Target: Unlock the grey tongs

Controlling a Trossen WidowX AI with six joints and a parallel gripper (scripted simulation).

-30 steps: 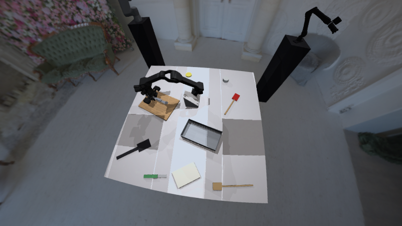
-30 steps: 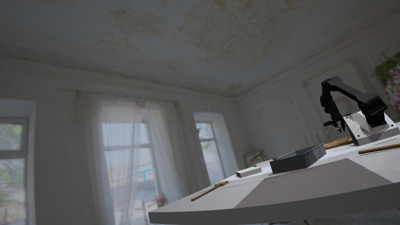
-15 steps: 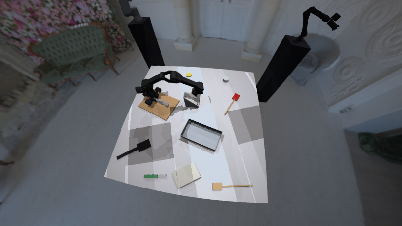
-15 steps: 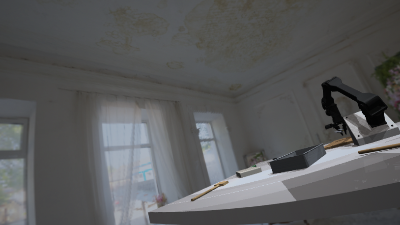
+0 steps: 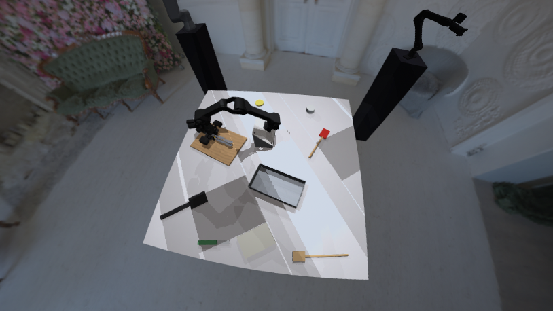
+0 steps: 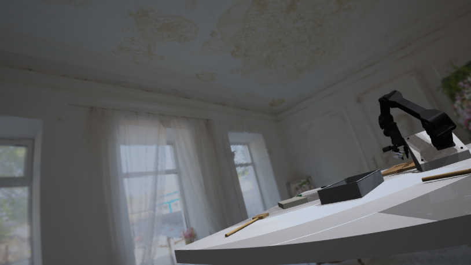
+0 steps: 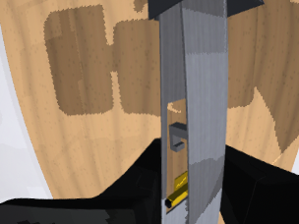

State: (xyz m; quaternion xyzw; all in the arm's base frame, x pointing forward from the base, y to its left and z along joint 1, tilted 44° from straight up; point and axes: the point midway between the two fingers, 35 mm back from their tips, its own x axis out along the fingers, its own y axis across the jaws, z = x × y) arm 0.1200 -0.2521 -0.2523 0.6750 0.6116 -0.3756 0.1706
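My gripper tip is now 4 cm above the wooden board and 1 cm to the right of it. Also, from my gripper tip: yellow disc 42 cm behind, 23 cm to the left, 4 cm below; black spatula 47 cm ahead, 6 cm to the right, 4 cm below; roasting tin 48 cm to the left, 26 cm ahead, 2 cm below.
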